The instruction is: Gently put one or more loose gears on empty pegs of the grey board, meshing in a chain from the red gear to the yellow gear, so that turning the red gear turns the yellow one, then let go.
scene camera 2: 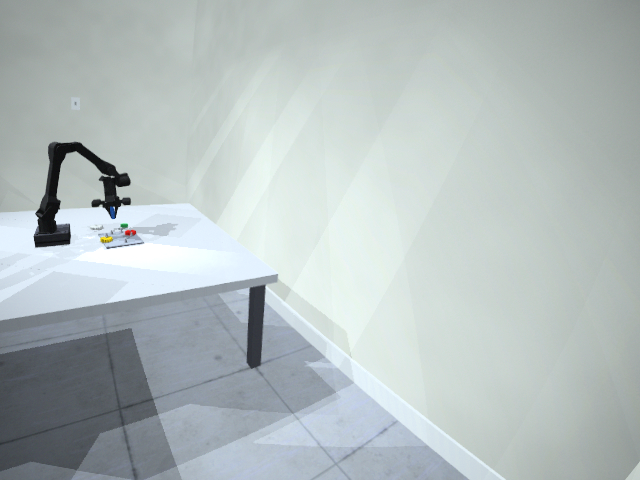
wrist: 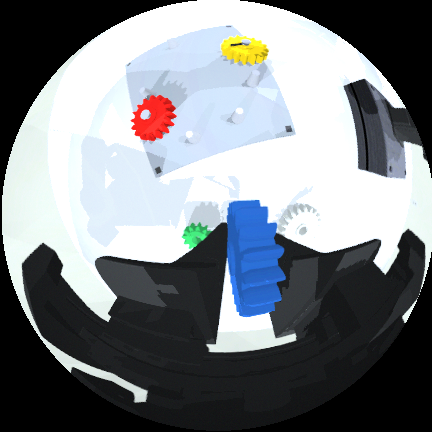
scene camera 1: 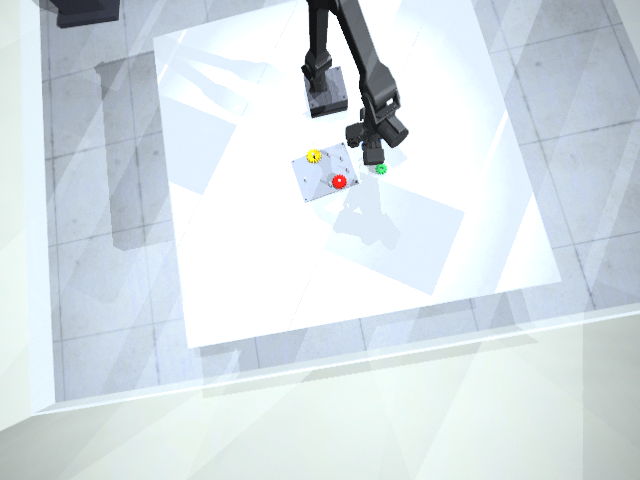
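Where they show: gripper, fingertip midpoint: [scene camera 2: 113, 218] [wrist: 236, 227] [scene camera 1: 369, 150]; arm's base, link origin: [scene camera 2: 47, 231] [scene camera 1: 318, 84].
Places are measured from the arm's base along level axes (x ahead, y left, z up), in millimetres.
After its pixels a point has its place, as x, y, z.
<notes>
My gripper [scene camera 2: 112, 217] @[274, 164, 8] [wrist: 236, 227] @[274, 164, 8] is shut on the blue gear [scene camera 2: 112, 211] @[273, 138, 50] [wrist: 252, 260] @[272, 148, 58], which stands on edge between the fingers, above the table beside the grey board [scene camera 1: 317, 190] @[384, -24, -48] [scene camera 2: 119, 244] @[315, -91, -48] [wrist: 210, 85] @[295, 27, -48]. The red gear [scene camera 1: 342, 184] @[374, 68, -33] [scene camera 2: 130, 233] @[360, 36, -38] [wrist: 161, 120] @[344, 68, -33] and the yellow gear [scene camera 1: 317, 159] @[271, -18, -36] [scene camera 2: 106, 239] @[256, -51, -35] [wrist: 247, 56] @[253, -11, -38] sit apart on board pegs. Several other pegs are bare. The small green gear [scene camera 1: 381, 172] @[338, 209, -39] [scene camera 2: 124, 225] @[324, 198, -43] [wrist: 192, 236] @[326, 205, -39] lies off the board. A white gear [scene camera 2: 96, 227] @[186, 171, -41] [wrist: 306, 216] @[180, 179, -41] also lies there; a finger partly hides it in the wrist view.
The dark arm base [scene camera 1: 329, 95] @[50, 39, 2] [scene camera 2: 51, 237] @[24, -45, -16] [wrist: 377, 135] @[82, 52, -11] stands on the white table [scene camera 1: 248, 284] @[715, -292, -56] [scene camera 2: 206, 263] @[671, -361, -56], close to the board's yellow-gear side. The loose green and white gears lie to either side of the gripper in the wrist view.
</notes>
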